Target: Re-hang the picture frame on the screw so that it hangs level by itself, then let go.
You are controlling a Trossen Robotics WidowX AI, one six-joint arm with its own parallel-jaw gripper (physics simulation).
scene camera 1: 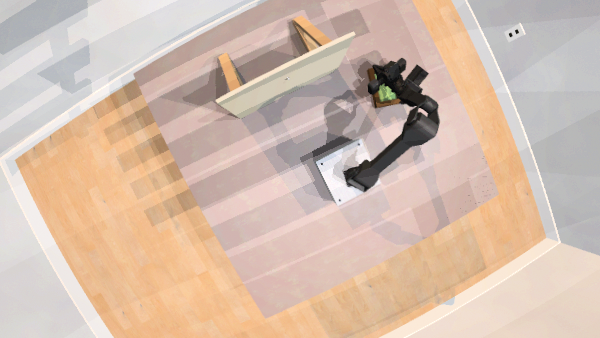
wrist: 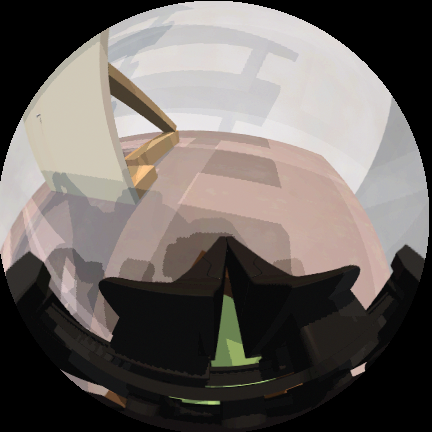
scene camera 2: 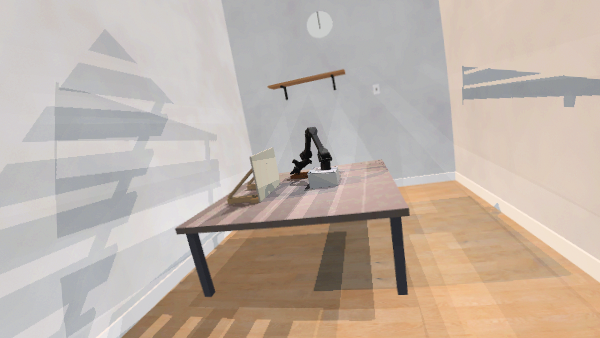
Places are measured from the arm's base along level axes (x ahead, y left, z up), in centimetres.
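Pixels of known places: gripper, between the fingertips: (scene camera 1: 373,65) (wrist: 224,241) (scene camera 2: 290,174); arm's base, origin of its link: (scene camera 1: 352,176) (scene camera 2: 326,169).
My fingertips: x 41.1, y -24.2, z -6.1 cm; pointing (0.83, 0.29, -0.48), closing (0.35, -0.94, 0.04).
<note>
For each thing: its top centre in the pictures, then the offset to it from my fingertips. Level surfaces: height alone.
- picture frame, centre of its top: (wrist: 229,384) (scene camera 1: 386,85) (scene camera 2: 301,173) dx -9.6, dy -3.8, dz -1.4 cm
- small screw, centre of its top: (scene camera 1: 288,78) dx -0.6, dy +37.4, dz +18.1 cm
- pinkish table, height of its surface: dz -4.3 cm
The picture frame (scene camera 1: 386,94) (scene camera 2: 299,176) (wrist: 230,330), brown with a green picture, lies low at the table, beyond the right end of the upright cream board (scene camera 1: 320,65) (scene camera 2: 263,175) (wrist: 75,140). A small screw (scene camera 1: 287,78) (wrist: 39,117) sticks out of the board's face with no frame on it. My gripper (scene camera 1: 378,76) (scene camera 2: 294,172) (wrist: 224,241) is over the frame, its fingertips together and nothing held between them. In the wrist view the fingers hide most of the frame, and green shows through the gap behind the tips. Whether the fingertips touch the frame cannot be told.
Wooden braces (scene camera 1: 230,75) (scene camera 2: 242,199) (wrist: 145,102) support the board from behind. The arm stands on a white box (scene camera 1: 332,177) (scene camera 2: 323,179) on the pinkish table (scene camera 1: 280,260) (scene camera 2: 360,200) (wrist: 320,200). A wall shelf (scene camera 2: 306,79) and a round clock (scene camera 2: 319,25) are on the wall beyond.
</note>
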